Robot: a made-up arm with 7 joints. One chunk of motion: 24 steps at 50 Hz.
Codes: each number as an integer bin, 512 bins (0 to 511) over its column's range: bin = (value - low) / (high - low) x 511, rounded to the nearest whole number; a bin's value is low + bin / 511 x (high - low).
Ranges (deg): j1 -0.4..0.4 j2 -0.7..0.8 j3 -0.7..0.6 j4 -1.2..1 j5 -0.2..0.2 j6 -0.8..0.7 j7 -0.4..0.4
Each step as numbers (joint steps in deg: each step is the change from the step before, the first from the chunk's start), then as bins.
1 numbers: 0.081 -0.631 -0.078 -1.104 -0.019 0.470 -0.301
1 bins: 307 24 244 22 231 433 63
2 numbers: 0.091 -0.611 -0.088 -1.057 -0.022 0.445 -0.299
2 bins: 314 30 241 33 227 424 65
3 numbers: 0.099 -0.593 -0.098 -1.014 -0.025 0.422 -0.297
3 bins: 319 36 237 43 224 416 66
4 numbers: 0.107 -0.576 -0.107 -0.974 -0.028 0.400 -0.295
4 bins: 324 42 233 52 220 409 67
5 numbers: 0.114 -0.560 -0.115 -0.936 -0.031 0.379 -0.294
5 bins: 328 48 230 61 216 402 68
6 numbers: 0.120 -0.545 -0.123 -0.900 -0.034 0.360 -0.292
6 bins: 332 53 227 70 212 395 69
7 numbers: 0.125 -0.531 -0.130 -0.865 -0.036 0.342 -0.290
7 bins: 335 58 224 78 210 389 70
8 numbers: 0.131 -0.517 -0.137 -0.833 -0.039 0.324 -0.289
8 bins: 339 62 221 85 206 383 71
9 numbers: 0.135 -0.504 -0.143 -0.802 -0.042 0.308 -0.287
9 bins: 342 67 219 92 202 377 72
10 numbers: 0.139 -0.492 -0.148 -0.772 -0.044 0.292 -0.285
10 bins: 344 71 217 99 199 372 73
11 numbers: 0.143 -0.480 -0.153 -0.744 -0.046 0.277 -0.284
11 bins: 347 75 215 106 197 367 74
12 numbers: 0.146 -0.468 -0.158 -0.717 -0.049 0.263 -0.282
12 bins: 349 79 213 112 193 362 75
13 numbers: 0.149 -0.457 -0.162 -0.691 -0.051 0.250 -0.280
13 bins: 351 83 211 118 190 358 77
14 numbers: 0.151 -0.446 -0.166 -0.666 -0.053 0.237 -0.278
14 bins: 352 87 210 124 188 353 78
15 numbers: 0.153 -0.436 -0.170 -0.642 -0.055 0.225 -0.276
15 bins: 353 90 208 130 185 349 79
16 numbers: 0.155 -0.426 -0.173 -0.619 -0.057 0.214 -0.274
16 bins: 355 93 207 135 183 345 80
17 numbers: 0.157 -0.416 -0.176 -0.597 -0.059 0.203 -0.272
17 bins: 356 97 206 140 180 342 82
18 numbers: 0.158 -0.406 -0.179 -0.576 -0.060 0.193 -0.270
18 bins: 356 100 205 145 179 338 83
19 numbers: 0.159 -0.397 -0.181 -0.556 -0.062 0.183 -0.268
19 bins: 357 103 204 150 176 335 84
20 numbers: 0.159 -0.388 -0.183 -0.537 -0.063 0.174 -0.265
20 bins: 357 106 203 154 175 332 86
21 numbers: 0.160 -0.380 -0.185 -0.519 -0.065 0.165 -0.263
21 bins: 358 109 202 158 172 329 88
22 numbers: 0.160 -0.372 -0.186 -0.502 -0.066 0.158 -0.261
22 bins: 358 112 202 162 171 326 89
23 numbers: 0.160 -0.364 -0.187 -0.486 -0.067 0.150 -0.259
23 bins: 358 114 202 166 170 324 90
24 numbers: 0.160 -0.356 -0.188 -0.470 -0.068 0.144 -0.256
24 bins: 358 117 201 170 169 322 92
